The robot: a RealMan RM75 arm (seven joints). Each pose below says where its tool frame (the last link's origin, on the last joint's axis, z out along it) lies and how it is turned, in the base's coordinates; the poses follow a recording.
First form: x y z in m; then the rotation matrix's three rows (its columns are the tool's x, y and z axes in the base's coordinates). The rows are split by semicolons.
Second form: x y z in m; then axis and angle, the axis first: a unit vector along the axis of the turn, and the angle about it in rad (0 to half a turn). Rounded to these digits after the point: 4 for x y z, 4 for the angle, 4 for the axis. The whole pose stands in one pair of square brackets.
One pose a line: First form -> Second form
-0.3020, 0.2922, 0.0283; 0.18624, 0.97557, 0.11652; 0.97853, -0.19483, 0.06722; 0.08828, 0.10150, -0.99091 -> [-0.3020, 0.2922, 0.0283, 0.7701, 0.6344, 0.0665, 3.1193]
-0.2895, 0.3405, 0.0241; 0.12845, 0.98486, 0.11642; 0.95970, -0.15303, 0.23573; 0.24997, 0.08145, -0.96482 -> [-0.2895, 0.3405, 0.0241, -0.7504, -0.6496, -0.1224, 3.0386]
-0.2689, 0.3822, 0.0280; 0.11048, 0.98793, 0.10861; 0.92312, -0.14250, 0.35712; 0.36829, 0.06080, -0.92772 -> [-0.2689, 0.3822, 0.0280, -0.7421, -0.6503, -0.1623, 2.9406]
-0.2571, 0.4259, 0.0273; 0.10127, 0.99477, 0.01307; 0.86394, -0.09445, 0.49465; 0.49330, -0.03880, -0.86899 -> [-0.2571, 0.4259, 0.0273, -0.7312, -0.6582, -0.1793, 2.7682]
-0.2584, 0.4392, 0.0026; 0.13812, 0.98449, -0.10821; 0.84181, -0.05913, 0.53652; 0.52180, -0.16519, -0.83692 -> [-0.2584, 0.4392, 0.0026, -0.7357, -0.6605, -0.1496, 2.6445]
